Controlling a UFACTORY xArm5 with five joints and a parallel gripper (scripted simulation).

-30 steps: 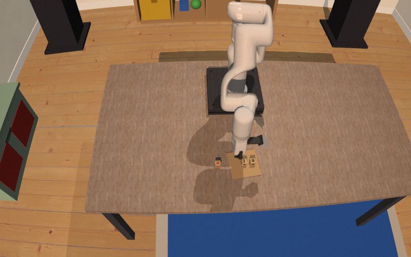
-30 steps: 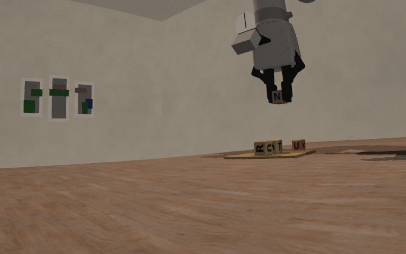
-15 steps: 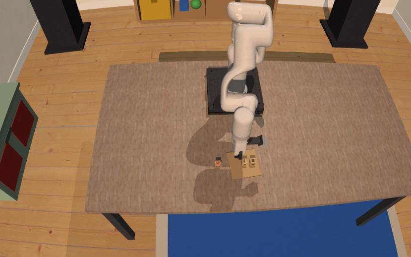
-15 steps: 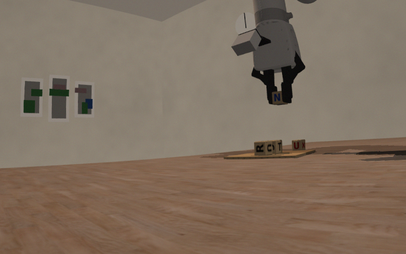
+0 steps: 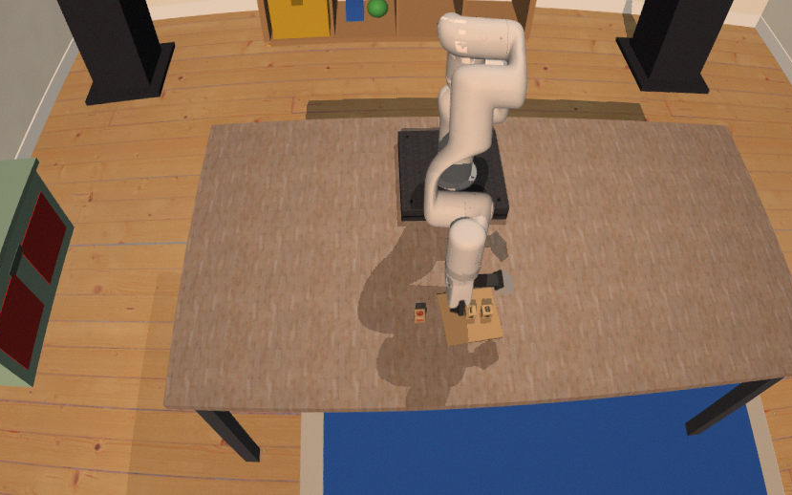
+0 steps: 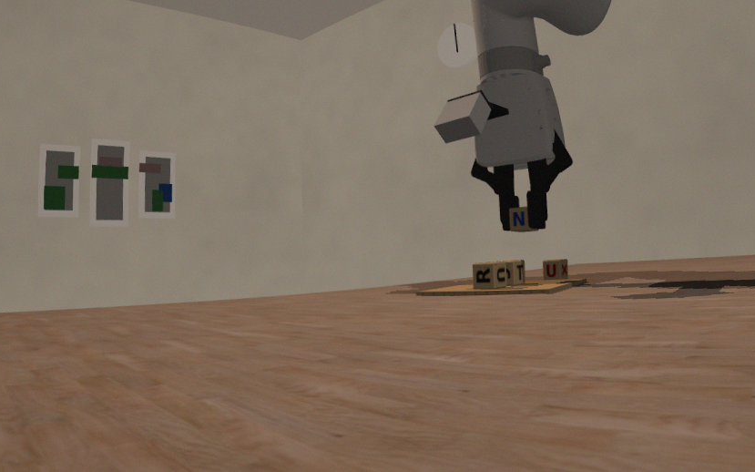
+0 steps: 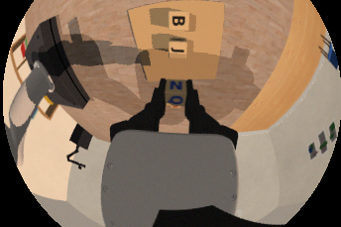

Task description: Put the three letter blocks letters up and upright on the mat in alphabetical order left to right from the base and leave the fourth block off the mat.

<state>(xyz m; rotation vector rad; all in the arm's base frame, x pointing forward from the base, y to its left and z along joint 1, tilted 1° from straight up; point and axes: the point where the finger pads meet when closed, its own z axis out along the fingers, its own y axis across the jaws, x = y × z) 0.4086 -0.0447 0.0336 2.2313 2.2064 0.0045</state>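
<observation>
My hand is 80 mm above the tan mat and 40 mm to the right of it. The rest, counted from my hand: letter block: 80 mm to the right, 70 mm below.
</observation>
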